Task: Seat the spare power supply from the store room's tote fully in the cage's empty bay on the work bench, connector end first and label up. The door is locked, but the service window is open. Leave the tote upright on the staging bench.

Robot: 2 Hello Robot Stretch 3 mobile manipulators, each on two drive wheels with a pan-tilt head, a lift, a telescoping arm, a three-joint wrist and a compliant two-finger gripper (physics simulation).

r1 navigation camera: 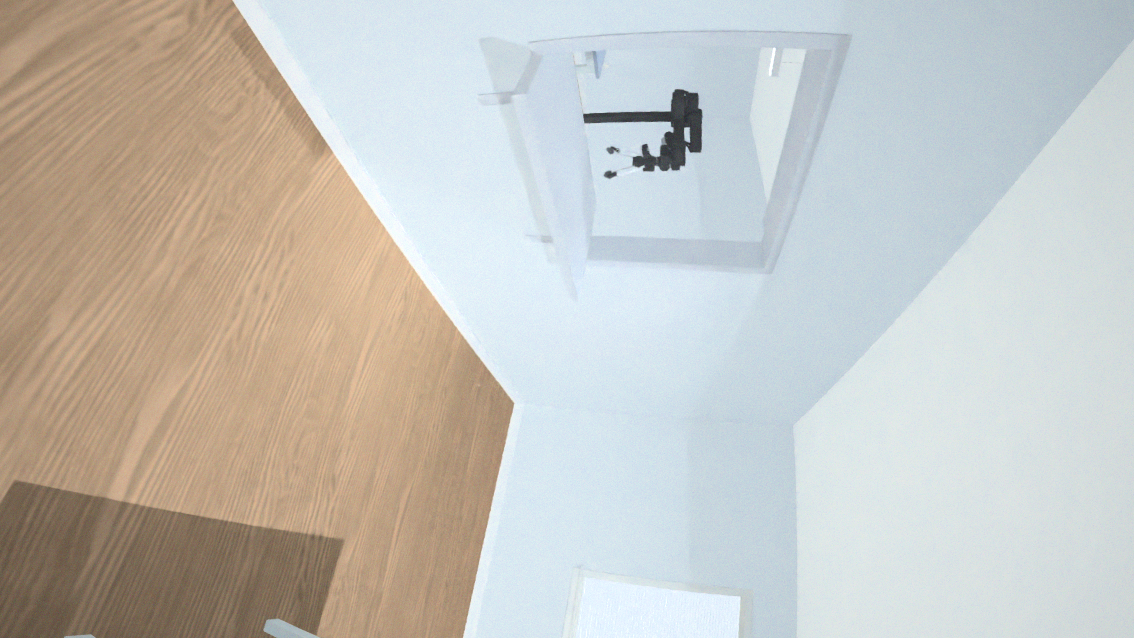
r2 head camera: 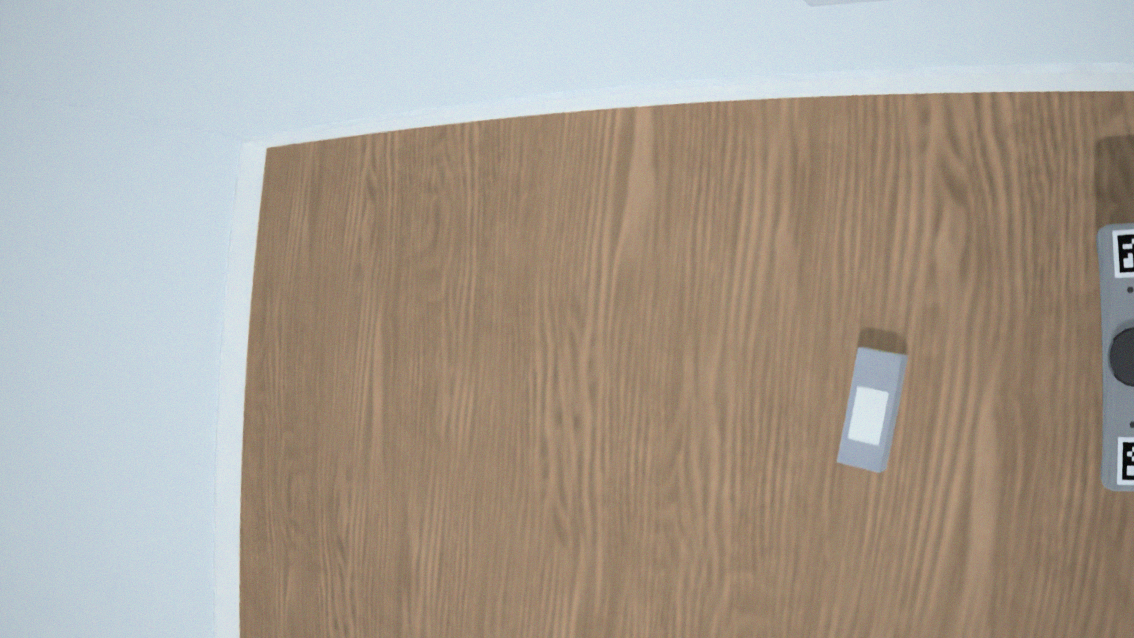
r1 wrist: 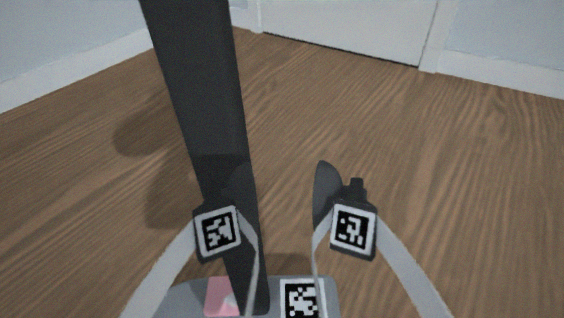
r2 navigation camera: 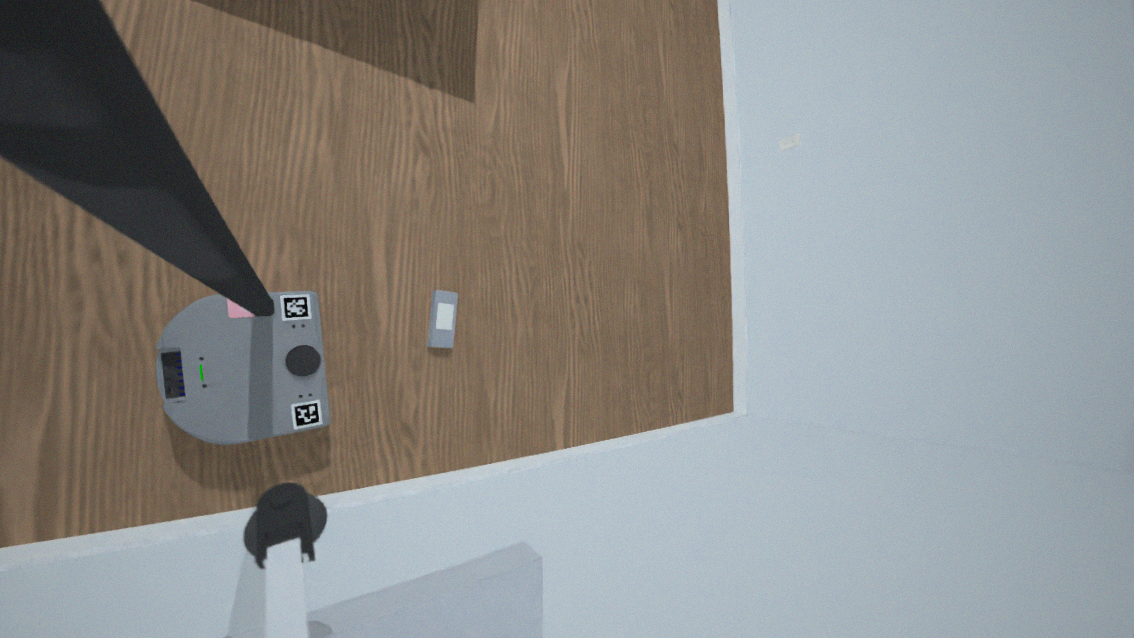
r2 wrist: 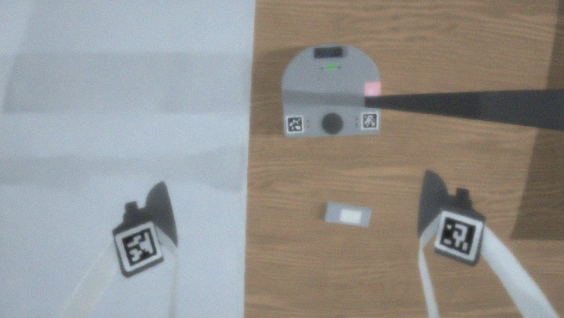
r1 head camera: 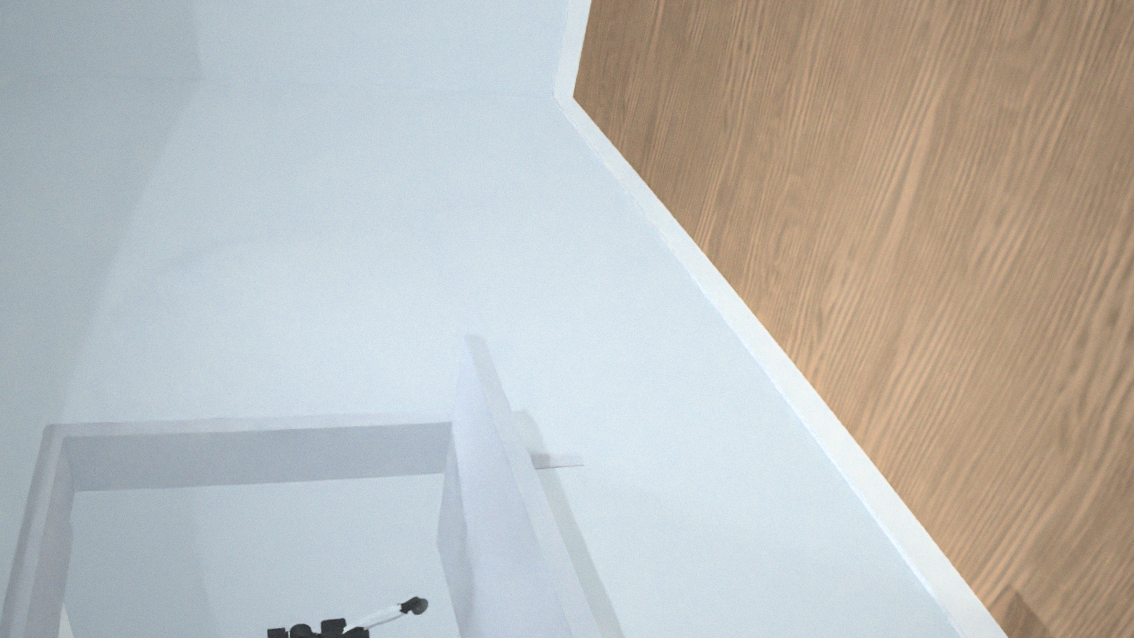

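Observation:
The spare power supply (r2 head camera: 868, 415) (r2 navigation camera: 444, 317) (r2 wrist: 350, 215), a grey box with a white label, lies label up on the wooden floor beside r2's base (r2 navigation camera: 229, 372) (r2 wrist: 330, 85). r2's gripper (r2 navigation camera: 285, 519) (r2 wrist: 296, 205) is wide open and empty, high above the floor. It also shows through the open service window in r1's navigation view (r1 navigation camera: 611, 161). One of its fingertips shows at the bottom of r1's head view. r1's gripper (r1 wrist: 284, 192) has its fingers apart with nothing between them, above its own base (r1 wrist: 270, 295). The cage and the tote do not show.
The service window frame (r1 head camera: 253, 426) (r1 navigation camera: 678, 251) has its leaf (r1 head camera: 507, 507) (r1 navigation camera: 555, 150) swung open. r2's mast (r2 navigation camera: 142, 150) (r2 wrist: 450, 105) and r1's mast (r1 wrist: 200, 80) rise from their bases. A wall stands close beside r2's base. A white door (r1 wrist: 345, 25) is beyond r1's gripper.

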